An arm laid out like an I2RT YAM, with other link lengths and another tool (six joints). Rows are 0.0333 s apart.
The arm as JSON. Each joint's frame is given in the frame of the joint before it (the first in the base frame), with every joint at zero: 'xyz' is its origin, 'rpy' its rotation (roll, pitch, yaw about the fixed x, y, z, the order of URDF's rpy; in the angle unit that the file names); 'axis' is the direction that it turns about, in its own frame. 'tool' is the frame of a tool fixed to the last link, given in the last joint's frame.
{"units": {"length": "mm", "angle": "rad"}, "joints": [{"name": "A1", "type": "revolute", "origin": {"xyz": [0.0, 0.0, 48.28], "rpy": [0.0, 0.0, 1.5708]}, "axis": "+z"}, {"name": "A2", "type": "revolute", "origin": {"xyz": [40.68, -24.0, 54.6], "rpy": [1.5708, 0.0, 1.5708]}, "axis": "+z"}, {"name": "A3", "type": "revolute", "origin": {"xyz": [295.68, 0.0, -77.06], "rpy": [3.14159, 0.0, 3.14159]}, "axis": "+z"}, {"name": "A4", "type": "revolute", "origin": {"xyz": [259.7, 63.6, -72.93], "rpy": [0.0, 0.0, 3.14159]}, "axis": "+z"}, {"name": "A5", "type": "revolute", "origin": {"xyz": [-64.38, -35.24, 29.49], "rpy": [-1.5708, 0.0, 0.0]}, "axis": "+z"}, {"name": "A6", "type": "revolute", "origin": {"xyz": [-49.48, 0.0, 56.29], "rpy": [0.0, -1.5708, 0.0]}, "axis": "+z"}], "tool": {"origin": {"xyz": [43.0, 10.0, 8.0], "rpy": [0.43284, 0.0, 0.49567]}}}
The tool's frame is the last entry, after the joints.
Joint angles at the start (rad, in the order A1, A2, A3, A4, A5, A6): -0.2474 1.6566 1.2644 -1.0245 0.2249 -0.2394
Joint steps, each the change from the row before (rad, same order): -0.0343 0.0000 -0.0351 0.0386 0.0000 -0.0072; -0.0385 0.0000 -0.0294 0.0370 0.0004 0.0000; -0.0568 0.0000 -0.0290 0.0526 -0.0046 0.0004; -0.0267 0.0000 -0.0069 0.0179 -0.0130 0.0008; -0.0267 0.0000 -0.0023 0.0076 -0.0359 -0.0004; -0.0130 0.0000 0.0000 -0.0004 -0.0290 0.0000; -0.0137 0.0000 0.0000 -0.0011 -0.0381 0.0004; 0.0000 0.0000 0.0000 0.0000 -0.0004 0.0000; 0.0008 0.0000 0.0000 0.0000 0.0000 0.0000; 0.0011 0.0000 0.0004 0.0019 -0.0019 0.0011; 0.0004 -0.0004 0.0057 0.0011 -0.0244 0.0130
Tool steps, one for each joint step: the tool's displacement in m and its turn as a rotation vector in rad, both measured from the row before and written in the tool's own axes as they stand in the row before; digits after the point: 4 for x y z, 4 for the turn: 0.0010 -0.0024 0.0131 0.0062 0.0136 0.0230; 0.0002 -0.0036 0.0126 0.0066 0.0157 0.0354; -0.0022 -0.0064 0.0158 0.0026 0.0147 0.0595; -0.0017 -0.0033 0.0058 -0.0089 0.0093 0.0274; -0.0014 -0.0032 0.0040 -0.0296 0.0176 0.0208; -0.0003 -0.0014 0.0012 -0.0249 0.0133 0.0077; -0.0002 -0.0011 0.0010 -0.0335 0.0160 0.0075; 0.0000 0.0000 0.0000 -0.0004 0.0001 0.0000; 0.0001 0.0002 -0.0001 -0.0002 -0.0004 -0.0007; -0.0002 0.0005 -0.0002 -0.0027 -0.0015 0.0010; -0.0009 0.0016 -0.0019 -0.0255 0.0049 0.0123
